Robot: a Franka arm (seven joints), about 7 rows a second.
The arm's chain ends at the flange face. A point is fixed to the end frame.
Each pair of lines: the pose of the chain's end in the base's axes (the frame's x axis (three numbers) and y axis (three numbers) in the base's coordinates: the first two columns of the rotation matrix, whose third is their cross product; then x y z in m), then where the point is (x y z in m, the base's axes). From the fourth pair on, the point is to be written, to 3 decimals.
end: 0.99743 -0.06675 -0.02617 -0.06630 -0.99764 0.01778 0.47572 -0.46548 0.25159
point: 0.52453 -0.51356 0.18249
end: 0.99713 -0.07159 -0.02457 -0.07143 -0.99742 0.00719 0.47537 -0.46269 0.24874
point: 0.52409 -0.51029 0.17926
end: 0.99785 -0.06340 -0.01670 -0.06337 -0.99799 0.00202 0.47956 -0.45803 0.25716
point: 0.52924 -0.50491 0.18786
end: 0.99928 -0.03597 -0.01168 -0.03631 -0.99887 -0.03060 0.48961 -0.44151 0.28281
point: 0.541 -0.485 0.212
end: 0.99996 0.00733 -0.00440 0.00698 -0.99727 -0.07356 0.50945 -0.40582 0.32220
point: 0.563 -0.444 0.250
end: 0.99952 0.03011 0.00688 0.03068 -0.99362 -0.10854 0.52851 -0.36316 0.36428
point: 0.584 -0.397 0.292
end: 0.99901 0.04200 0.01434 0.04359 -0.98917 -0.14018 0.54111 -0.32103 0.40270
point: 0.597 -0.352 0.330
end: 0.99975 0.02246 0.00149 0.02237 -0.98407 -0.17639 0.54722 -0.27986 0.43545
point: 0.602 -0.309 0.360
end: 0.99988 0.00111 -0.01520 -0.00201 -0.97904 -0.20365 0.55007 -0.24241 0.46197
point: 0.603 -0.271 0.385
